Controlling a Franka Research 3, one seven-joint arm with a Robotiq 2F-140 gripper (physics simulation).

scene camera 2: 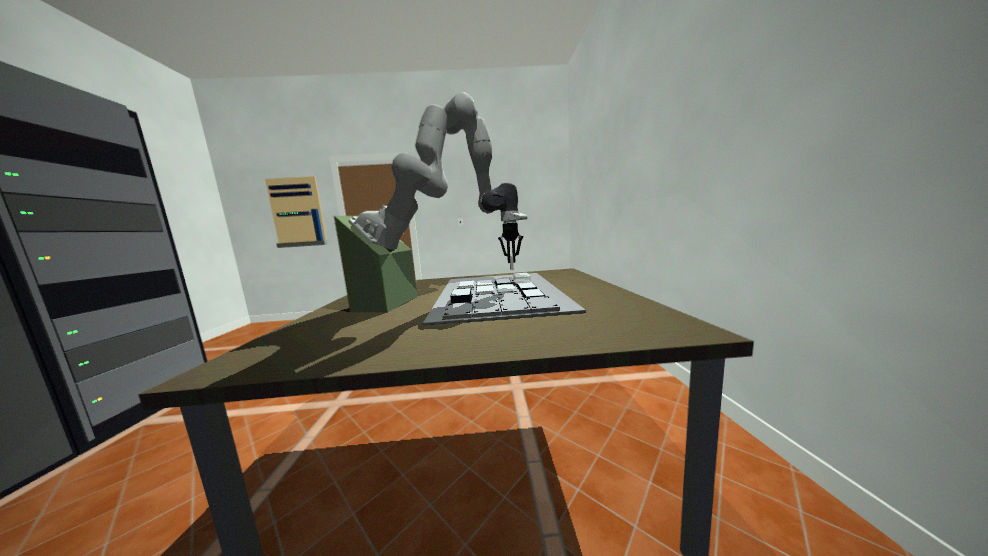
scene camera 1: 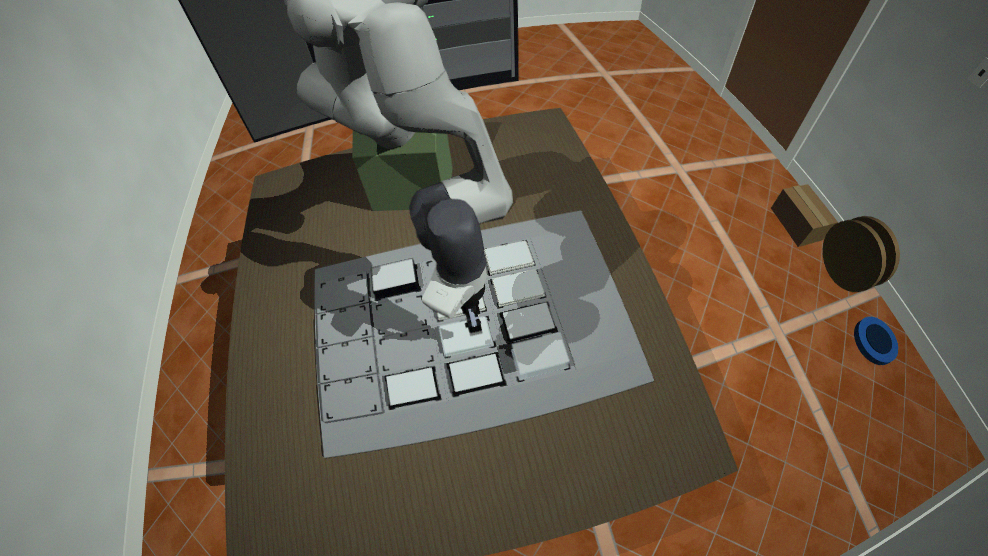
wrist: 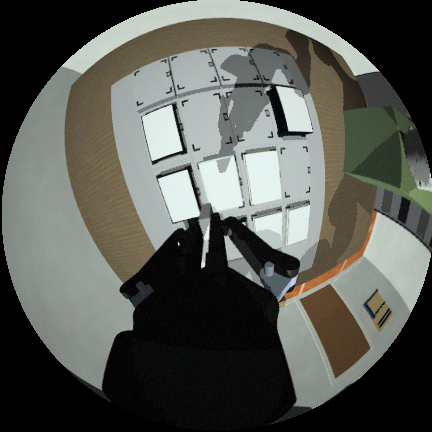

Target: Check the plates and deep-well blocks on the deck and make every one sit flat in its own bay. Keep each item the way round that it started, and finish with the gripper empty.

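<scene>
My gripper (scene camera 1: 473, 320) (scene camera 2: 511, 265) (wrist: 208, 210) is shut and empty, pointing down above a clear-edged white plate (scene camera 1: 457, 338) (wrist: 225, 186) on the grey deck (scene camera 1: 611, 338) (wrist: 131, 150). A tall black-sided block (scene camera 1: 394, 275) (scene camera 2: 460, 295) (wrist: 295, 111) stands apart near the deck's back left in scene camera 1; whether it is tilted is unclear. Two black-edged items (scene camera 1: 411, 387) (scene camera 1: 476, 373) lie along the front, beside a clear-edged plate (scene camera 1: 543, 355). Another black-edged item (scene camera 1: 529, 322) and two pale plates (scene camera 1: 518, 287) (scene camera 1: 509, 255) lie behind that plate. A pale plate (wrist: 263, 177) is partly hidden by the gripper in scene camera 1.
Bays with black corner marks (scene camera 1: 348, 397) (wrist: 295, 172) show on the deck's left side and between the items. The green pedestal (scene camera 1: 400, 176) (scene camera 2: 373, 276) (wrist: 372, 142) carries the arm behind the deck. Both stand on the brown table (scene camera 1: 483, 484) (scene camera 2: 449, 352).
</scene>
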